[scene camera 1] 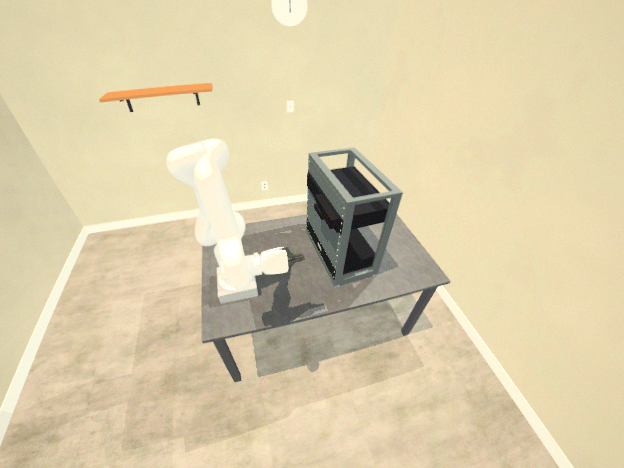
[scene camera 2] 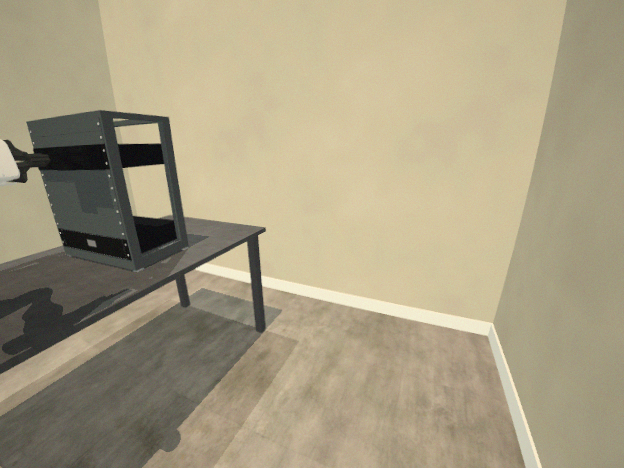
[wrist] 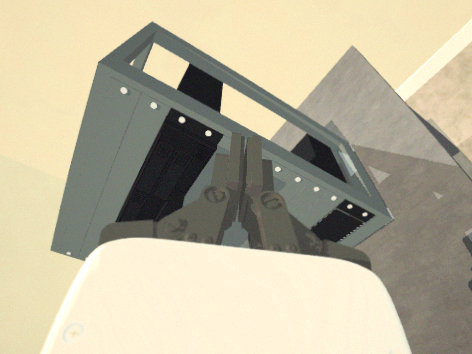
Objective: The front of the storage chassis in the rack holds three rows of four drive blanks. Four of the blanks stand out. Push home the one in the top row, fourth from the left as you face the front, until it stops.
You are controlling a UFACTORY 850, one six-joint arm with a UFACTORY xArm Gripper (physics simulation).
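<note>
The storage chassis [scene camera 1: 313, 185] [scene camera 2: 78, 157] [wrist: 170, 165] is the upper black unit in the grey rack [scene camera 1: 344, 246] [scene camera 2: 119, 201] [wrist: 225, 74]. Dark blanks [scene camera 1: 328, 214] stand out of its front in scene camera 1; single blanks are too dark to tell apart, and the top-row fourth one cannot be singled out. My gripper [scene camera 1: 303, 257] [scene camera 2: 47, 160] [wrist: 242, 154] is shut and empty, fingers together, pointing toward the rack's front. In scene camera 2 the fingertips overlap the left part of the chassis front. In the wrist view they lie beside the chassis front and hide part of the rack face. Contact cannot be told.
The rack stands on the dark table [scene camera 1: 413, 261] [scene camera 2: 221, 232] [wrist: 400, 200]. A lower black unit [scene camera 1: 320, 249] [scene camera 2: 108, 245] [wrist: 332, 225] sits near its base. Grey panels fill the face between. The arm's base [scene camera 1: 236, 291] is at the table's left. An orange shelf [scene camera 1: 156, 92] hangs on the wall.
</note>
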